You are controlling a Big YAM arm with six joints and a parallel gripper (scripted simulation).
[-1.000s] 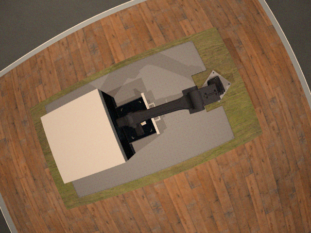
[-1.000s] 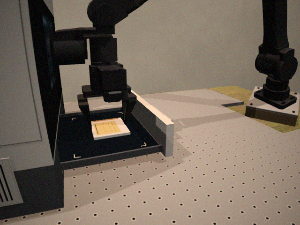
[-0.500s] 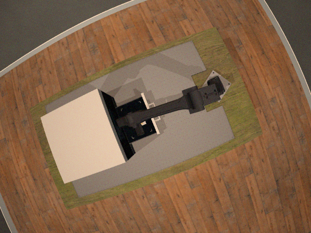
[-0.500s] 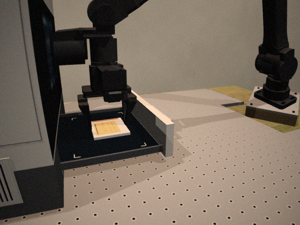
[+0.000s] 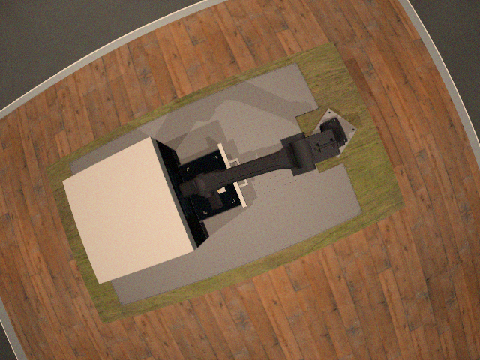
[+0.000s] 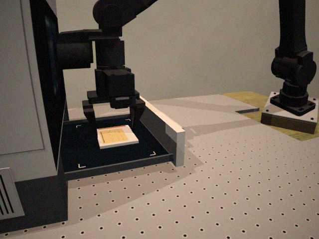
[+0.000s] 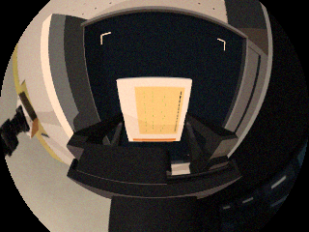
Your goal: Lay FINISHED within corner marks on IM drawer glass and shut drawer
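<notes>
The cassette lies 1 cm to the right of my hand and 1 cm below it. From my hand the other things lie so: imager drawer (2 cm ahead).
</notes>
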